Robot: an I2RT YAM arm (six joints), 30 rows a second.
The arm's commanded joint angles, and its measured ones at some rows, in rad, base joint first. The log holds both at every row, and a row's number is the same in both.
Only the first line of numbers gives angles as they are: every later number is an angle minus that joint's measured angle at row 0.
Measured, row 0: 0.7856, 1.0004, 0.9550, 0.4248, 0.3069, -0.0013
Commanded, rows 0 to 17: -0.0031, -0.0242, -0.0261, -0.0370, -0.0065, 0.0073; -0.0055, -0.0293, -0.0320, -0.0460, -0.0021, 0.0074; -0.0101, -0.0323, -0.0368, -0.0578, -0.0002, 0.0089; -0.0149, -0.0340, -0.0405, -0.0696, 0.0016, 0.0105; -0.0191, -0.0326, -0.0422, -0.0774, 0.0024, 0.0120; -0.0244, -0.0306, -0.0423, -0.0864, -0.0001, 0.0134; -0.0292, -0.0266, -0.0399, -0.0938, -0.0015, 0.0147; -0.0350, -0.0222, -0.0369, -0.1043, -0.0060, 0.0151; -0.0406, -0.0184, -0.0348, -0.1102, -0.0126, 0.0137; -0.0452, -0.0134, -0.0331, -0.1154, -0.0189, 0.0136; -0.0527, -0.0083, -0.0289, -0.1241, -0.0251, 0.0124; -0.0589, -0.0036, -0.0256, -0.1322, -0.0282, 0.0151; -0.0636, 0.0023, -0.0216, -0.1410, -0.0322, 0.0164; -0.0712, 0.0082, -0.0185, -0.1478, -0.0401, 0.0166; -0.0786, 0.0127, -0.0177, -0.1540, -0.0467, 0.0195; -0.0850, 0.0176, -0.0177, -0.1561, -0.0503, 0.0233; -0.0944, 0.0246, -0.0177, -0.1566, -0.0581, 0.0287; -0.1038, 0.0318, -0.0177, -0.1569, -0.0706, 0.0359
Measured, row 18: -0.0885, 0.0202, -0.0252, -0.1503, -0.0378, 0.0114
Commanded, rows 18 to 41: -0.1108, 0.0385, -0.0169, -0.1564, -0.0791, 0.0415; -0.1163, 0.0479, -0.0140, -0.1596, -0.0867, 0.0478; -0.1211, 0.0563, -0.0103, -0.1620, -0.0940, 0.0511; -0.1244, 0.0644, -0.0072, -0.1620, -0.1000, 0.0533; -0.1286, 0.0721, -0.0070, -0.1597, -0.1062, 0.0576; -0.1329, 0.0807, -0.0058, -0.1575, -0.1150, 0.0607; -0.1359, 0.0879, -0.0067, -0.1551, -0.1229, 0.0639; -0.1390, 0.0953, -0.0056, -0.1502, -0.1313, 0.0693; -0.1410, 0.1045, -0.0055, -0.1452, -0.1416, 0.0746; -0.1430, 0.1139, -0.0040, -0.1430, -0.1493, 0.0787; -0.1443, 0.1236, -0.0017, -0.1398, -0.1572, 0.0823; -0.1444, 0.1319, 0.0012, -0.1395, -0.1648, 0.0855; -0.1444, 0.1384, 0.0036, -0.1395, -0.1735, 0.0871; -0.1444, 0.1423, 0.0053, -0.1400, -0.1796, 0.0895; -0.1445, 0.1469, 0.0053, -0.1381, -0.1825, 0.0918; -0.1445, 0.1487, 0.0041, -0.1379, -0.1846, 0.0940; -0.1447, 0.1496, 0.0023, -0.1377, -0.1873, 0.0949; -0.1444, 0.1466, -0.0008, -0.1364, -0.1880, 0.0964; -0.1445, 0.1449, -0.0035, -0.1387, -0.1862, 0.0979; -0.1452, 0.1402, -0.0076, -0.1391, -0.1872, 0.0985; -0.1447, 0.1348, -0.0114, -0.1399, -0.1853, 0.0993; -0.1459, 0.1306, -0.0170, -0.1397, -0.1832, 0.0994; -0.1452, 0.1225, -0.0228, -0.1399, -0.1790, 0.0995; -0.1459, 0.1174, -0.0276, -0.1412, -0.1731, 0.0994
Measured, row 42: -0.1449, 0.1316, -0.0194, -0.1667, -0.1751, 0.0854
